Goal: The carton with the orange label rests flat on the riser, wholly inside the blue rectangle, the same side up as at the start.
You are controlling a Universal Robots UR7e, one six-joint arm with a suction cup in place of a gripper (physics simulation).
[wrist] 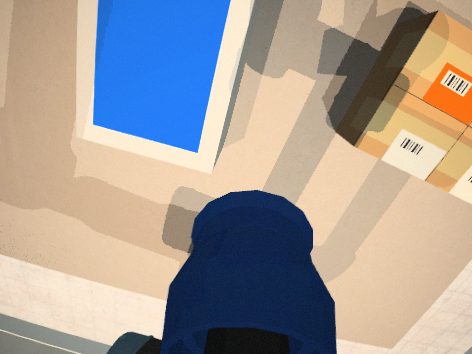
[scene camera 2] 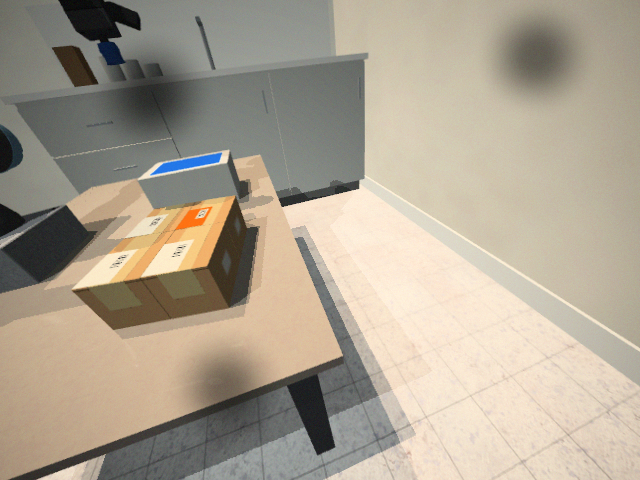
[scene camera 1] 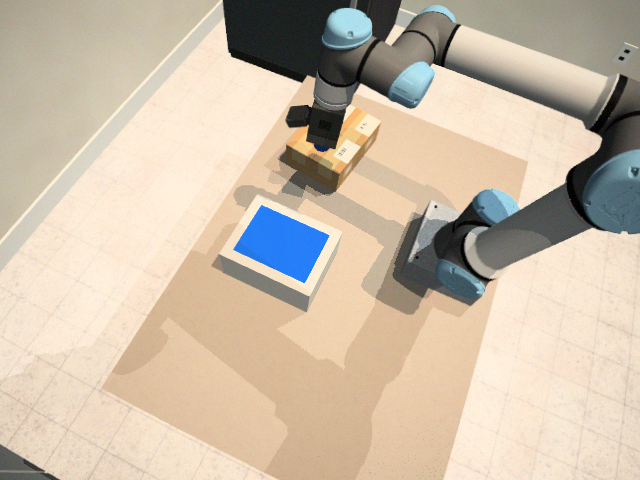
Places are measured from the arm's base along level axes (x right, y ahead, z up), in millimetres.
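Where they show: hand, its tool point: (wrist: pixel 251 243) (scene camera 2: pixel 116 63).
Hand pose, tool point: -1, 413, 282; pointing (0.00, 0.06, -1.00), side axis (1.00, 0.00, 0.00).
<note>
After its pixels a point has its place, as x, y, z.
The carton with the orange label (scene camera 1: pixel 297 150) @[194, 507, 1] (scene camera 2: pixel 193 218) @[268, 449, 3] (wrist: pixel 444 95) @[246, 450, 3] lies flat on the table in a tight block with several similar cartons, at the corner of the block on the riser's side; its label is hidden behind the gripper in scene camera 1. The pale riser (scene camera 1: pixel 263 279) @[-225, 486, 0] (scene camera 2: pixel 191 187) @[-29, 447, -20] (wrist: pixel 150 148) @[-141, 353, 30] stands apart from the block, with a bare blue rectangle (scene camera 1: pixel 281 242) @[-128, 466, 31] (scene camera 2: pixel 187 163) @[-124, 458, 30] (wrist: pixel 155 70) @[-126, 454, 31] on top. My gripper (scene camera 1: pixel 321 148) (scene camera 2: pixel 111 54) (wrist: pixel 253 200), a dark blue suction cup, is open, holds nothing and hangs high above the table.
White-labelled cartons (scene camera 1: pixel 368 125) @[353, 321, 3] (scene camera 2: pixel 116 263) @[352, 333, 3] (wrist: pixel 414 152) touch the orange-labelled one. The arm's base stands on a grey block (scene camera 1: pixel 421 258) @[-62, 103, 6] (scene camera 2: pixel 46 248) @[61, 112, -46] at one side of the table (scene camera 1: pixel 206 392) @[-509, 548, -90] (scene camera 2: pixel 155 377) @[508, 354, -90]. A grey counter (scene camera 2: pixel 315 124) stands beyond the table.
</note>
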